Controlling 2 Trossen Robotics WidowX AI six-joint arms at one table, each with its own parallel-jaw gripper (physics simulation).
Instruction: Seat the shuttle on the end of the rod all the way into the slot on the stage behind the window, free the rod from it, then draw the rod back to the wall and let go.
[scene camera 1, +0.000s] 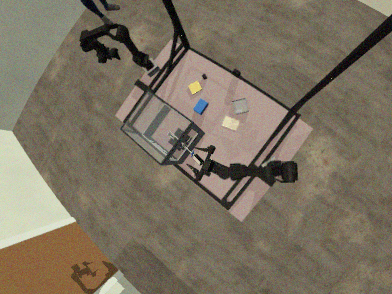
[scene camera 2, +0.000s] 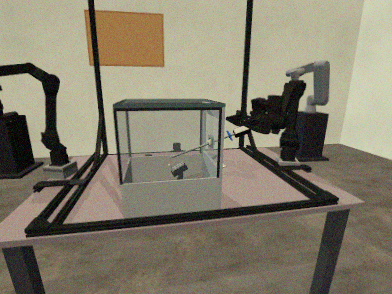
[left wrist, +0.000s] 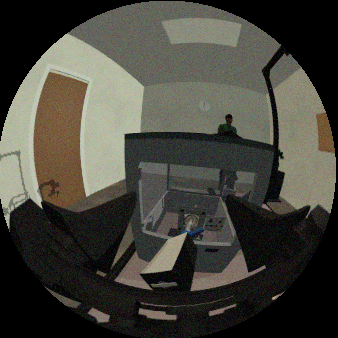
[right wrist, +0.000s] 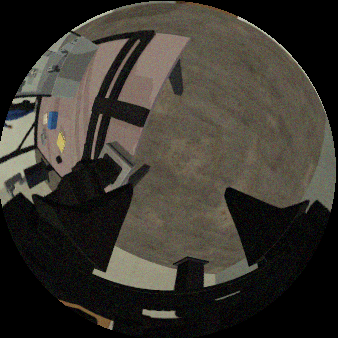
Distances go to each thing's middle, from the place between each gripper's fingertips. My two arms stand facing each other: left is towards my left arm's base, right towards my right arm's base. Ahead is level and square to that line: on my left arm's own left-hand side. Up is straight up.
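Scene:
Glass-walled box (scene camera 2: 170, 151): my right gripper 670 mm to the right of it, 130 mm short of it, 20 mm above it.
Same glass-walled box: left hand 220 mm to the left of it, 110 mm above it. By its middle, the box is nearer to my left hand than to my right gripper.

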